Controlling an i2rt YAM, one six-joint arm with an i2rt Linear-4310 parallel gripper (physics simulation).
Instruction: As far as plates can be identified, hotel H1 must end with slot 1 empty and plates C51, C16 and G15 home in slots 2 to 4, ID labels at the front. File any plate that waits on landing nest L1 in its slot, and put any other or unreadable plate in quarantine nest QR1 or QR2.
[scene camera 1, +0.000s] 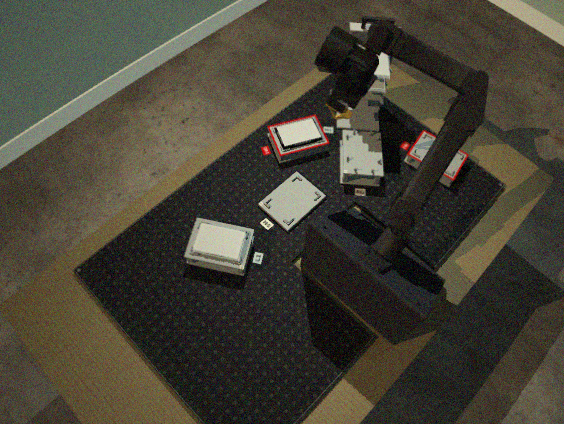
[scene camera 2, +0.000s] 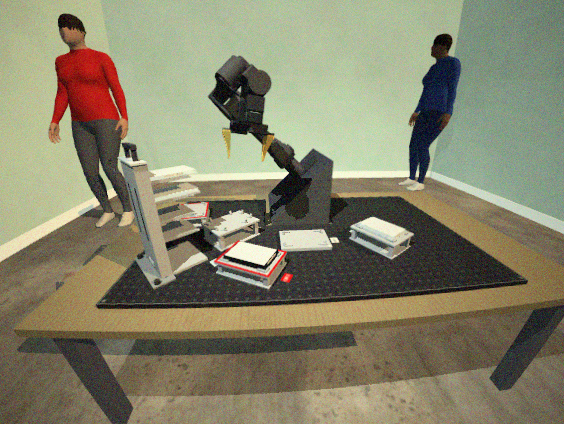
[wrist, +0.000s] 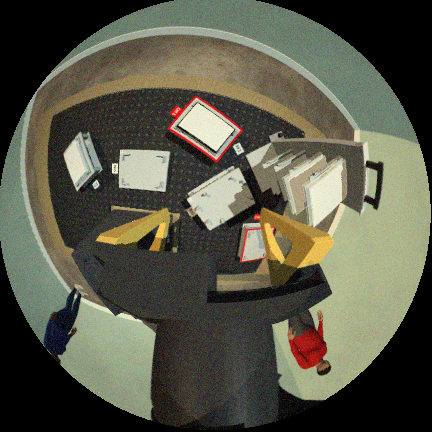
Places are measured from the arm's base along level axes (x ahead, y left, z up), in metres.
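Where they show: gripper, fingertip midpoint: (scene camera 1: 344, 104) (scene camera 2: 245, 159) (wrist: 214, 212); arm's base, link origin: (scene camera 1: 380, 256) (scene camera 2: 300, 174).
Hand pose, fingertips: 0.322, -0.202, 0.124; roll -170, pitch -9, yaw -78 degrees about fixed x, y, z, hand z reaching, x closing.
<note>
Each offset is from my fingertips to the top centre of the thing, as dx, dy, dz.
My gripper (scene camera 1: 340, 113) (scene camera 2: 245, 159) (wrist: 214, 212) is open and empty, high above the mat. Hotel H1 (scene camera 2: 152, 225) (wrist: 355, 175) stands upright; the arm hides much of it in scene camera 1. White slabs lie at its upper levels; the lower shelves look bare, and no plate ID is readable. A white plate @[+0.019, +0.433, -0.217] (scene camera 1: 220, 241) (scene camera 2: 382, 227) (wrist: 76, 162) sits on landing nest L1 @[+0.019, +0.433, -0.225] (scene camera 1: 215, 266) (scene camera 2: 387, 243) (wrist: 91, 152). A white plate with a black base @[+0.133, +0.012, -0.227] (scene camera 1: 300, 133) (scene camera 2: 251, 253) (wrist: 206, 126) sits on one red-edged quarantine nest @[+0.133, +0.012, -0.235] (scene camera 1: 305, 148) (scene camera 2: 240, 266) (wrist: 192, 144).
Another red-edged nest @[-0.219, -0.258, -0.235] (scene camera 1: 456, 165) (scene camera 2: 202, 210) (wrist: 251, 245) shows no plate; the arm partly covers it in scene camera 1. A raised nest @[-0.056, -0.073, -0.205] (scene camera 1: 362, 157) (scene camera 2: 232, 223) (wrist: 222, 197) stands beside the hotel. A low flat nest @[-0.009, +0.178, -0.263] (scene camera 1: 292, 201) (scene camera 2: 305, 240) (wrist: 144, 170) lies between it and L1.
</note>
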